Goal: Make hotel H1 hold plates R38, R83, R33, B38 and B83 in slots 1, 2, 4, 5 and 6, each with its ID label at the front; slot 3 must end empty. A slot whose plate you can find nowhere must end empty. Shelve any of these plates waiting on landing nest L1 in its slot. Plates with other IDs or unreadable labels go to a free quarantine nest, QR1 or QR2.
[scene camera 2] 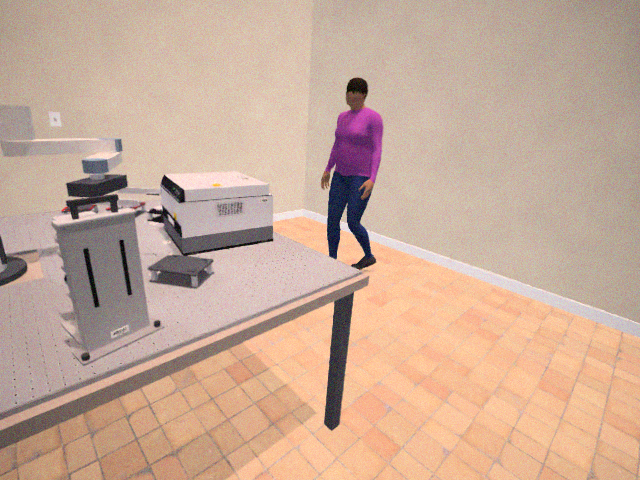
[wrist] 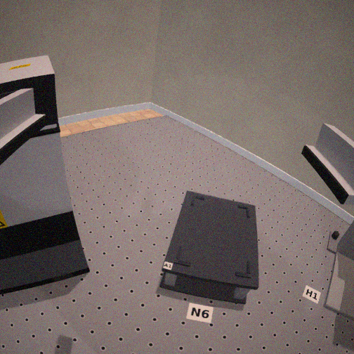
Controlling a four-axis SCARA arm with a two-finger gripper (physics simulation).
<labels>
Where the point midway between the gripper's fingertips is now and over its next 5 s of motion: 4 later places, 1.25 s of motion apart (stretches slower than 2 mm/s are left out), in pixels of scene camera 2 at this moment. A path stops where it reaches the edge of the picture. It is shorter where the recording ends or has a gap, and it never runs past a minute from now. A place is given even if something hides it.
The gripper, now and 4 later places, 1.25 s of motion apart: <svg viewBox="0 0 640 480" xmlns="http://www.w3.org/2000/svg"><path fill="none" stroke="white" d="M150 196L120 206L67 240L90 241L138 232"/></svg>
</labels>
